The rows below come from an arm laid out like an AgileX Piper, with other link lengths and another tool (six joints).
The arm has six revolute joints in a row. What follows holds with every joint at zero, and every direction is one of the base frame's.
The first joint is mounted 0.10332 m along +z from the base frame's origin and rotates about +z.
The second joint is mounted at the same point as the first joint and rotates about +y.
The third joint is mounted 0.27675 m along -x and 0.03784 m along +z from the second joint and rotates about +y.
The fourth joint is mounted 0.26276 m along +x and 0.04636 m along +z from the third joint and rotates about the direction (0.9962, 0, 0.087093).
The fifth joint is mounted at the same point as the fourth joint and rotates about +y.
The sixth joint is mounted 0.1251 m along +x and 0.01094 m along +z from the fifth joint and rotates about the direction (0.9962, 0, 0.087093).
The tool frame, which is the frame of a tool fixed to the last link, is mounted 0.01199 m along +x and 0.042 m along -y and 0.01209 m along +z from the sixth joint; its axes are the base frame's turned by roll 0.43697, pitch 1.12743 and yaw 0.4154 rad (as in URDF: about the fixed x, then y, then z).
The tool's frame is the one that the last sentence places.
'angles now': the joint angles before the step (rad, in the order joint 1, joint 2, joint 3, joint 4, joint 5, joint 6). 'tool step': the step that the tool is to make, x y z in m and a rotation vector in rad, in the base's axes. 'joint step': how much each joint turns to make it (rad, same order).
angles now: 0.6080, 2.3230, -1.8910, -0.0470, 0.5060, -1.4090
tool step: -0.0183, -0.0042, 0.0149, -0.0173, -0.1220, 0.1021
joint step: -0.0001, -0.0979, 0.1620, 0.0111, -0.1570, -0.1392
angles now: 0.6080, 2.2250, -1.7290, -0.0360, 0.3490, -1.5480
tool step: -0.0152, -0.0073, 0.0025, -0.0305, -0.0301, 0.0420
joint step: 0.0000, -0.0641, 0.1050, 0.0003, -0.0489, -0.0593
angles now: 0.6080, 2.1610, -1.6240, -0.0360, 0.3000, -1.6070
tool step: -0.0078, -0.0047, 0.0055, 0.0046, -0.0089, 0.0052
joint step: 0.0000, -0.0400, 0.0521, 0.0079, -0.0222, -0.0118
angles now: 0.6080, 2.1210, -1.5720, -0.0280, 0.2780, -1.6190
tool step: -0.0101, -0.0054, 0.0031, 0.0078, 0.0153, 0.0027
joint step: 0.0001, -0.0429, 0.0569, 0.0448, -0.0059, -0.0337
